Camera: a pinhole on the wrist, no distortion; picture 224 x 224 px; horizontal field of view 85.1 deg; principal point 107.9 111.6 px. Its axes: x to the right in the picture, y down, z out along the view. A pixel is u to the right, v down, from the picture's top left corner.
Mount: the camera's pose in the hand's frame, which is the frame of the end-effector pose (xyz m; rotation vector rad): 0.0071 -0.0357 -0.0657 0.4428 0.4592 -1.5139
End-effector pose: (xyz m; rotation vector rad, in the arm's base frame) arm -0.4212 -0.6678 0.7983 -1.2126 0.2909 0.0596
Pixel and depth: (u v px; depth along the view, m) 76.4 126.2 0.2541
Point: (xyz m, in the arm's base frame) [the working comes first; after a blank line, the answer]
In the camera's frame: -0.0656 0.0304 0.2541

-0.3241 -0.5444 0.9549
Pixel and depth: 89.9 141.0 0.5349
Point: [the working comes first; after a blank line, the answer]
In the camera's frame: -0.0789 0.1289 0.5349

-0.1522 -0.3806 1.1347
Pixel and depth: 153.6 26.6 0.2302
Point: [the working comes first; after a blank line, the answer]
In the camera's frame: 0.0862 -0.1604 0.2302

-0.5028 -0.6590 1.0771
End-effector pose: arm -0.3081 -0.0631 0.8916 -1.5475 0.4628 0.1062
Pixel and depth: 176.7 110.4 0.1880
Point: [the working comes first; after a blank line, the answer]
In the camera's frame: 0.1060 -0.0018 0.1880

-0.2132 -0.0402 1.0996
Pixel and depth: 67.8 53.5 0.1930
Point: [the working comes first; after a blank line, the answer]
In the camera's frame: -0.0634 -0.0919 0.1930

-0.3233 0.0798 0.9980
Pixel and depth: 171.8 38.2 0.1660
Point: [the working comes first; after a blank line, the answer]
In the camera's frame: 0.0869 -0.0999 0.1660

-0.3138 -0.0246 1.1094
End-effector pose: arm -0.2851 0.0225 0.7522 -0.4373 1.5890 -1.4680
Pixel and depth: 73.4 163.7 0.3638
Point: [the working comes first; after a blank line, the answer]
In the camera's frame: -0.1029 0.1553 0.3638

-0.1862 -0.3159 0.8581
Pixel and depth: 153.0 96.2 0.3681
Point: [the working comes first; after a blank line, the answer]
In the camera's frame: 0.1361 -0.0465 0.3681

-0.2416 -0.1352 1.1073
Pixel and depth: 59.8 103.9 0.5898
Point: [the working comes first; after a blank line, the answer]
In the camera's frame: -0.2325 -0.0372 0.5898

0.1163 -0.3326 0.9729
